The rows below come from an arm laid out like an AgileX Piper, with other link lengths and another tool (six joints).
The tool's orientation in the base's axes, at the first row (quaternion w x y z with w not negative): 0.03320, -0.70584, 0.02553, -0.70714
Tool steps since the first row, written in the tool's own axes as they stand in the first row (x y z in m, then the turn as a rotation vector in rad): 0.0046, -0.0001, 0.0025, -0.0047, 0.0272, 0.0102; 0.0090, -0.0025, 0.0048, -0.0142, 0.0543, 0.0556; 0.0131, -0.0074, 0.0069, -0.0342, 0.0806, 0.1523; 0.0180, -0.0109, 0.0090, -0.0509, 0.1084, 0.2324; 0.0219, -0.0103, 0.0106, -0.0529, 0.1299, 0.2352
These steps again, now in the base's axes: 0.0025, -0.0003, 0.0046, 0.0105, -0.0266, -0.0069; 0.0048, 0.0018, 0.0092, 0.0562, -0.0523, -0.0185; 0.0068, 0.0064, 0.0137, 0.1532, -0.0758, -0.0404; 0.0089, 0.0095, 0.0189, 0.2336, -0.1013, -0.0592; 0.0105, 0.0086, 0.0227, 0.2367, -0.1225, -0.0630
